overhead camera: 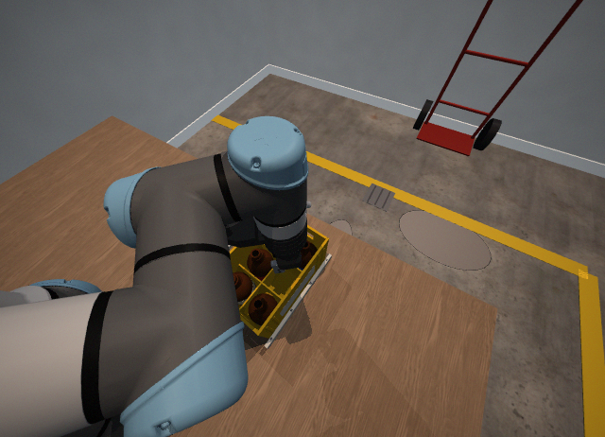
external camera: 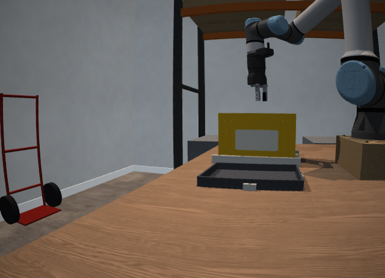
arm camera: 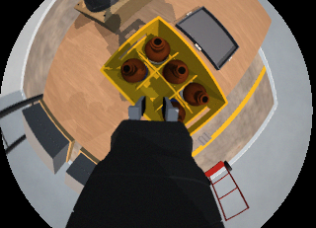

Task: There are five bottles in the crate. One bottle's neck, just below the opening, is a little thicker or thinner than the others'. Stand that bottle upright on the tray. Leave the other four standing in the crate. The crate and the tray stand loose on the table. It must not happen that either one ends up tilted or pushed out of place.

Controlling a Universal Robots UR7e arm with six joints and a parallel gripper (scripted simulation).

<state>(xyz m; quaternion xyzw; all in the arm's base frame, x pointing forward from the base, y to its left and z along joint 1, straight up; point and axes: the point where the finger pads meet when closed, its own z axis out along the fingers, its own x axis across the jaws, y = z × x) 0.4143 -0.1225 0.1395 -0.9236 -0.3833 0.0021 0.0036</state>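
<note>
Right now my hand is 4 cm to the right of the yellow crate and 16 cm above it. The rest, counted from my hand: glass bottle (9 cm behind, 15 cm below); then dark tray (2 cm behind, 34 cm to the left, 23 cm below).
</note>
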